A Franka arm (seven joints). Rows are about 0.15 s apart.
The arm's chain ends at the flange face. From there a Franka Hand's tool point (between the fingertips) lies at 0.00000 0.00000 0.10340 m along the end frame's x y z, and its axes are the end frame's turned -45 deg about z.
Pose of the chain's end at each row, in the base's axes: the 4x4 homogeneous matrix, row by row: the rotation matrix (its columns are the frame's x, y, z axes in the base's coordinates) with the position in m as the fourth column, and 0 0 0 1 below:
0.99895 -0.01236 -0.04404 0.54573; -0.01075 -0.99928 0.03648 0.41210; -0.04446 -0.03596 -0.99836 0.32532; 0 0 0 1
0.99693 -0.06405 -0.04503 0.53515; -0.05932 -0.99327 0.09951 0.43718; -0.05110 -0.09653 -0.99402 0.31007; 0 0 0 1
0.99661 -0.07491 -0.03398 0.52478; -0.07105 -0.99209 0.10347 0.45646; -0.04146 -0.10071 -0.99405 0.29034; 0 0 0 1
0.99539 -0.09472 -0.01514 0.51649; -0.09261 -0.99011 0.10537 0.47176; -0.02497 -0.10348 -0.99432 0.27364; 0 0 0 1
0.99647 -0.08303 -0.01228 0.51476; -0.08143 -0.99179 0.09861 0.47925; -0.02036 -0.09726 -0.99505 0.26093; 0 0 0 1
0.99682 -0.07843 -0.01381 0.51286; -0.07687 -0.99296 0.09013 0.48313; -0.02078 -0.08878 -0.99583 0.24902; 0 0 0 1
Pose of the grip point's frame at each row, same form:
0.71510 0.69762 -0.04404 0.54118; 0.69900 -0.71420 0.03648 0.41587; -0.00601 -0.05687 -0.99836 0.22209; 0 0 0 1
0.75023 0.65965 -0.04503 0.53049; 0.66040 -0.74429 0.09951 0.44747; 0.03212 -0.10439 -0.99402 0.20729; 0 0 0 1
0.75768 0.65174 -0.03398 0.52127; 0.65127 -0.75175 0.10347 0.46716; 0.04190 -0.10053 -0.99405 0.18756; 0 0 0 1
0.77082 0.63687 -0.01514 0.51492; 0.63463 -0.76560 0.10537 0.48266; 0.05551 -0.09083 -0.99432 0.17083; 0 0 0 1
0.76332 0.64590 -0.01228 0.51349; 0.64372 -0.75888 0.09861 0.48945; 0.05438 -0.08317 -0.99505 0.15804; 0 0 0 1
0.76032 0.64940 -0.01381 0.51143; 0.64777 -0.75648 0.09013 0.49245; 0.04808 -0.07747 -0.99583 0.14605; 0 0 0 1

